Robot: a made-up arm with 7 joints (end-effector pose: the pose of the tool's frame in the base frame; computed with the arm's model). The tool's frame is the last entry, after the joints. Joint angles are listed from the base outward.
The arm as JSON. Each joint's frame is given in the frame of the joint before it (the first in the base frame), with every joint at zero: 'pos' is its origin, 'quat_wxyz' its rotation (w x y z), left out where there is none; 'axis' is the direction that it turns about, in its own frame. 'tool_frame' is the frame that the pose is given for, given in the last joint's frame.
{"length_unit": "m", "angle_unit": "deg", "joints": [
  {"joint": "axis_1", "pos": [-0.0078, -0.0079, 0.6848], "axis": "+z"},
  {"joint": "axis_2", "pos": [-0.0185, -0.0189, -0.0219], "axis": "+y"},
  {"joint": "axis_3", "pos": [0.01, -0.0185, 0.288], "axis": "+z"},
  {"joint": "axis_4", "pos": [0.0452, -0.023, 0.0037], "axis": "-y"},
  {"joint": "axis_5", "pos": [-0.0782, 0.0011, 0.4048], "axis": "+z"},
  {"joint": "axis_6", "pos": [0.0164, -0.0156, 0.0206], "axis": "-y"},
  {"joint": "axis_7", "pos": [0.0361, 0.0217, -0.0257], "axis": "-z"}
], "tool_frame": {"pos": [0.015, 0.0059, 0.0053], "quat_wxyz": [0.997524, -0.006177, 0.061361, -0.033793]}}
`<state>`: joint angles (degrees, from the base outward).
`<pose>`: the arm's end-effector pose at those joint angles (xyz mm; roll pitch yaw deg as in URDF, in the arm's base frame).
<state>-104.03 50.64 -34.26 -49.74 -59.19 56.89 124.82</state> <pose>-439.5 -543.2 861.8 75.18 -56.59 32.47</pose>
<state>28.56 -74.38 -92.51 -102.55 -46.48 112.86 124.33</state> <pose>5.1 -624.2 677.5 -8.51 38.87 171.36</pose>
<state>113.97 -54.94 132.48 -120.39 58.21 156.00 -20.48</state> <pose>-199.8 -435.2 497.8 -12.72 -5.35 -136.39</pose>
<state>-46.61 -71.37 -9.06 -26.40 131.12 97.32 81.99</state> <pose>-514.6 444.0 1075.6 63.40 -39.62 7.68</pose>
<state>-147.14 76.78 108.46 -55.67 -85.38 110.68 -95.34</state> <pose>-276.7 -598.3 868.9 -44.29 2.66 -1.50</pose>
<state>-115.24 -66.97 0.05 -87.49 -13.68 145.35 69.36</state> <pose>15.0 186.0 1298.4 124.37 -22.44 137.86</pose>
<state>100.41 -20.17 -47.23 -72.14 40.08 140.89 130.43</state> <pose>362.7 158.4 1235.7 -176.66 77.07 82.54</pose>
